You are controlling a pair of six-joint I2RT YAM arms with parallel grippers.
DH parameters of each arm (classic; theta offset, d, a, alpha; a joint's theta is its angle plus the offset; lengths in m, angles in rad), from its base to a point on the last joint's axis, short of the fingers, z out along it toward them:
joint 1: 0 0.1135 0.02 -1.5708
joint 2: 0 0 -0.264 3.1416
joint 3: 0.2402 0 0.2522 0
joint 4: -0.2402 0 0.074 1.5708
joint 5: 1.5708 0 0 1.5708
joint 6: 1.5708 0.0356 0 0
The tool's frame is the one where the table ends.
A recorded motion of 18 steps. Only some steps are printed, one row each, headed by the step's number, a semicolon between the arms.
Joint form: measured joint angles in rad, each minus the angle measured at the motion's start. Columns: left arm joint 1, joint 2, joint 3, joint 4, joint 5, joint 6; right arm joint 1, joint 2, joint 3, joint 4, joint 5, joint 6.
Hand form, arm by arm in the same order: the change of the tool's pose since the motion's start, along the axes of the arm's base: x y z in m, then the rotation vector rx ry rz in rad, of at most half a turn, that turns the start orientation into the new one. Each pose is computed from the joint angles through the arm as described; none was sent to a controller.
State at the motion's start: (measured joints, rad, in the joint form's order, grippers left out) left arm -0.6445 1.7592 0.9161 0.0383 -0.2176 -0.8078; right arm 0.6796 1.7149 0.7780 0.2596 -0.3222 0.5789
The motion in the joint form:
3: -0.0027 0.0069 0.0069 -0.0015 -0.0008 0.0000; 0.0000 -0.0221 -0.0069 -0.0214 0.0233 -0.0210
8: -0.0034 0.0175 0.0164 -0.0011 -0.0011 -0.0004; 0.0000 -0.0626 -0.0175 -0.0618 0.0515 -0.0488
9: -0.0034 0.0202 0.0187 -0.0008 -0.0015 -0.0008; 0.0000 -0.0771 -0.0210 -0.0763 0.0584 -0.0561
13: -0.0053 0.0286 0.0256 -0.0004 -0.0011 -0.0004; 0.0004 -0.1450 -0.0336 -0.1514 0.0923 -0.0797
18: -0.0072 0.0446 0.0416 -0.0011 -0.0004 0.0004; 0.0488 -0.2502 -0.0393 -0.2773 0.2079 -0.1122
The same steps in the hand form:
3: 0.0008 -0.0018 -0.0005 0.0014 0.0009 -0.0021; -0.0023 -0.0029 0.0031 -0.0234 -0.0191 -0.0055
8: 0.0027 -0.0035 -0.0013 0.0017 0.0014 -0.0024; -0.0067 -0.0077 0.0090 -0.0550 -0.0413 -0.0103
9: 0.0032 -0.0038 -0.0015 0.0017 0.0014 -0.0018; -0.0084 -0.0093 0.0112 -0.0636 -0.0463 -0.0110
13: 0.0043 -0.0055 -0.0024 0.0024 0.0023 -0.0043; -0.0163 -0.0171 0.0213 -0.1033 -0.0600 -0.0211
18: 0.0071 -0.0086 -0.0034 0.0030 0.0030 -0.0072; -0.0359 -0.0197 0.0388 -0.1936 -0.1097 -0.0373

